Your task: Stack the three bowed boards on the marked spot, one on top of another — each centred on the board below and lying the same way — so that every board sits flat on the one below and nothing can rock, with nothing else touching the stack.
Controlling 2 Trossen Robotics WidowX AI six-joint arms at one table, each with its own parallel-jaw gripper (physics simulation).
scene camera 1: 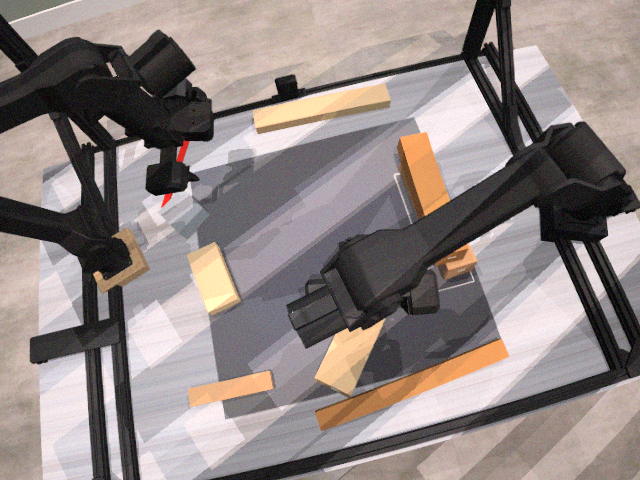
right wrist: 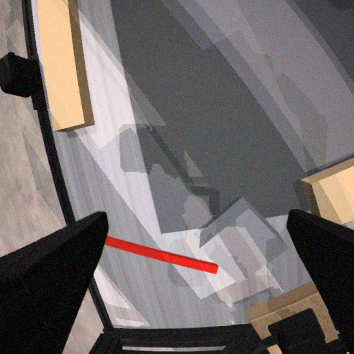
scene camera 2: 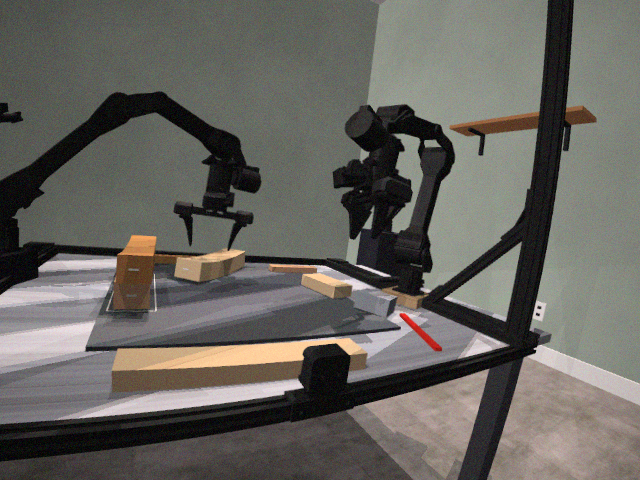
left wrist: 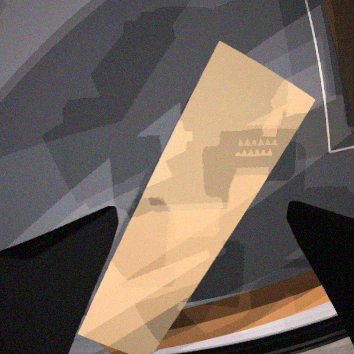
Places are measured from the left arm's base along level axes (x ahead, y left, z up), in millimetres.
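Where they show: left gripper, fingertip midpoint: (scene camera 2: 209, 248) (left wrist: 202, 212); right gripper, fingertip midpoint: (scene camera 1: 198, 155) (right wrist: 198, 219) (scene camera 2: 362, 239); right arm's base at its link origin: (scene camera 1: 113, 259) (right wrist: 296, 331) (scene camera 2: 408, 291).
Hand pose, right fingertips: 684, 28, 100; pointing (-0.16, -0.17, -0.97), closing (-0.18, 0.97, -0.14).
Note:
Things, the pixels of their centre, and the offset from my right fingertips, as dx, dy, dz.
- upper board at the middle of its body: (scene camera 1: 430, 196) (scene camera 2: 139, 255) -406, -6, -79
- lower board at the middle of its body: (scene camera 2: 132, 276) -422, +1, -123
- pale tan bowed board at the middle of its body: (left wrist: 176, 225) (scene camera 1: 363, 321) (scene camera 2: 213, 262) -312, +223, -123
- long pale beam at the middle of its body: (scene camera 2: 251, 363) (right wrist: 59, 22) (scene camera 1: 321, 108) -170, -230, -146
- long orange strip at the middle of its body: (left wrist: 254, 307) (scene camera 1: 412, 384) (scene camera 2: 186, 260) -408, +314, -144
- short orange strip at the middle of its body: (scene camera 1: 230, 389) (scene camera 2: 293, 268) -102, +369, -144
- pale block at the middle of its body: (scene camera 1: 213, 278) (scene camera 2: 326, 285) -27, +180, -138
- grey block at the middle of its body: (right wrist: 240, 239) (scene camera 1: 184, 213) (scene camera 2: 376, 301) +67, +58, -135
- red stick at the middle of its body: (right wrist: 154, 253) (scene camera 2: 418, 329) (scene camera 1: 176, 171) +124, -45, -155
Two orange-brown bowed boards lie stacked on the outlined spot (scene camera 1: 455, 285) (scene camera 2: 131, 310) (left wrist: 330, 151): the upper board (scene camera 1: 423, 170) (scene camera 2: 136, 258) above the lower board (scene camera 2: 131, 297). My left arm hides part of them in scene camera 1. A pale tan bowed board (scene camera 1: 351, 359) (scene camera 2: 206, 266) (left wrist: 200, 175) lies on the dark mat beside the spot, skewed to the outline; its top looks dished. My left gripper (scene camera 2: 210, 245) (left wrist: 202, 212) is open and empty above this board, its fingers apart across it. My right gripper (scene camera 2: 365, 236) (right wrist: 198, 219) is open and empty, high beyond the mat's far end.
Around the mat lie a long pale beam (scene camera 1: 320, 107) (scene camera 2: 206, 361) (right wrist: 62, 60), a long orange strip (scene camera 1: 413, 384), a short orange strip (scene camera 1: 231, 387), a pale block (scene camera 1: 214, 279) (scene camera 2: 326, 285), a grey block (scene camera 2: 379, 303), a red stick (scene camera 2: 419, 331) (right wrist: 165, 256) and a wooden bracket (scene camera 1: 136, 255).

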